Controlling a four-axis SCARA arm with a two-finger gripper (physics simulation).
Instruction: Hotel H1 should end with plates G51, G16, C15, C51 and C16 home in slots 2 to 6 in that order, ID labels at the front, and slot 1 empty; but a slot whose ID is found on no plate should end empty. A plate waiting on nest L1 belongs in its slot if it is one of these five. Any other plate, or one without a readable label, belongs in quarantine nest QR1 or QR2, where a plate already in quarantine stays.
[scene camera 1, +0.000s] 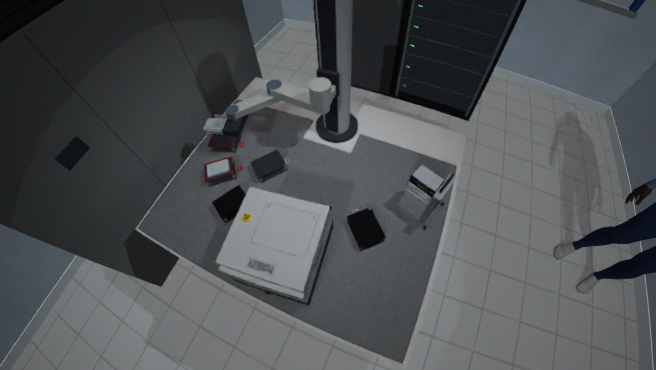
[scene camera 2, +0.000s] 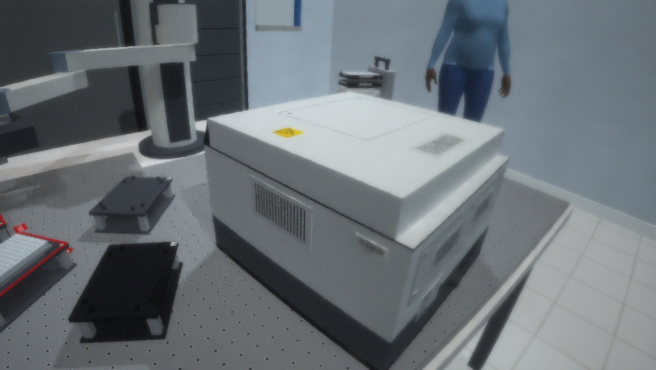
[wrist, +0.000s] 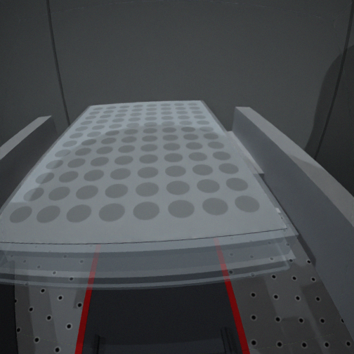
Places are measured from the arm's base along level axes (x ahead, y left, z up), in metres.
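Pixels of known places: gripper, fingertip midpoint: (scene camera 1: 211, 124); arm's base, link origin: (scene camera 1: 336, 126) (scene camera 2: 176, 145).
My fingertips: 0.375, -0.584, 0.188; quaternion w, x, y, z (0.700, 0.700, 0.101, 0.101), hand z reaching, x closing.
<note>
For each thing: its top centre in the pictures, then the offset to it from my fingertips, as dx, dy, dz.
- empty red-edged quarantine nest, top centre: (scene camera 1: 222, 137) -0.008, +0.023, -0.119
- white plate, top centre: (scene camera 1: 217, 167) +0.180, +0.128, -0.111
- grey nest, top centre: (scene camera 2: 132, 189) (scene camera 1: 267, 162) +0.046, +0.369, -0.115
- large white instrument, top centre: (scene camera 2: 365, 121) (scene camera 1: 273, 234) +0.427, +0.667, +0.080
My gripper (scene camera 1: 215, 125) (wrist: 143, 125) is shut on a clear plate with a pale top and rows of round wells; no ID is readable. It holds the plate raised, level, near the empty red-edged quarantine nest (scene camera 1: 224, 141) (wrist: 160, 310). The other red-edged quarantine nest (scene camera 1: 205, 176) (scene camera 2: 37, 276) bears a white plate (scene camera 1: 219, 168) (scene camera 2: 17, 256). The nest tags are too small to read. Hotel H1 (scene camera 1: 439, 199) (scene camera 2: 388, 82) stands at the table's right side with stacked plates (scene camera 1: 427, 178) (scene camera 2: 361, 80); slots and IDs are unreadable. In scene camera 2, the fingertips are outside the view.
A grey nest (scene camera 1: 269, 165) (scene camera 2: 132, 196) stands near the quarantine nests. A black nest (scene camera 1: 230, 203) (scene camera 2: 127, 282) stands by the large white instrument (scene camera 1: 282, 230) (scene camera 2: 320, 165); another black nest (scene camera 1: 366, 228) is on its other side. A dark wall is behind the held plate.
</note>
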